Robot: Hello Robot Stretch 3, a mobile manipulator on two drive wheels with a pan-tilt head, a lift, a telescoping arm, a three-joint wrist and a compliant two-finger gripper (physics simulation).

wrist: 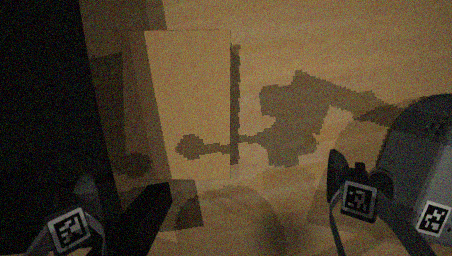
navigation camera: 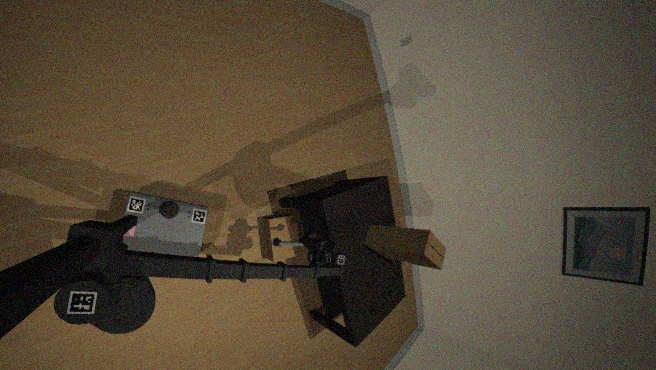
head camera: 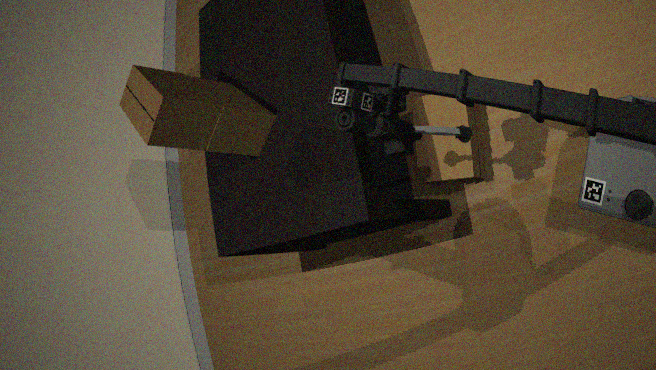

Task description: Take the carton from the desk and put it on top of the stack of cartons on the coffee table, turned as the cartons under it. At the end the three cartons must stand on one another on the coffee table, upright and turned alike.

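Places are measured from the robot's base along level axes (x back, y down, z right), in centimetres.
Where they show: gripper, fingertip midpoint: (navigation camera: 291, 236) (head camera: 433, 142); robot's base, link origin: (navigation camera: 169, 209) (head camera: 636, 203).
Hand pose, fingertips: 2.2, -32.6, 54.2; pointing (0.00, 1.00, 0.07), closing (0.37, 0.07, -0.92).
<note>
Each offset is from my fingertips to the top centre of the thing, as dx, dy, dz. Level surfaces: height alone.
Two brown cartons @[-2.5, -48.5, +52.8] (head camera: 200, 115) (navigation camera: 400, 242) stand stacked on the dark coffee table @[dy -12.5] (head camera: 290, 200) (navigation camera: 360, 205) (wrist: 40, 90); a seam shows between them. Another carton @[+2.9, +20.5, +8.3] (head camera: 447, 145) (navigation camera: 265, 240) (wrist: 195, 95) lies on the floor beside the table's near long edge, with a shadow of the gripper across it. My gripper (head camera: 430, 139) (navigation camera: 298, 243) (wrist: 215, 180) is open and empty, hanging above the floor at the table's near edge, over the side of the lying carton. One finger is partly hidden by the wrist in the head view. The desk does not show.
The robot's grey base (head camera: 620, 170) (navigation camera: 170, 225) stands on the floor across from the table. The extended arm (head camera: 500, 92) (navigation camera: 245, 270) reaches over the table's edge. A table leg (wrist: 150, 215) shows near the left finger. The wall (head camera: 75, 200) (navigation camera: 500, 125) stands behind the table, with a framed picture (navigation camera: 605, 245).
</note>
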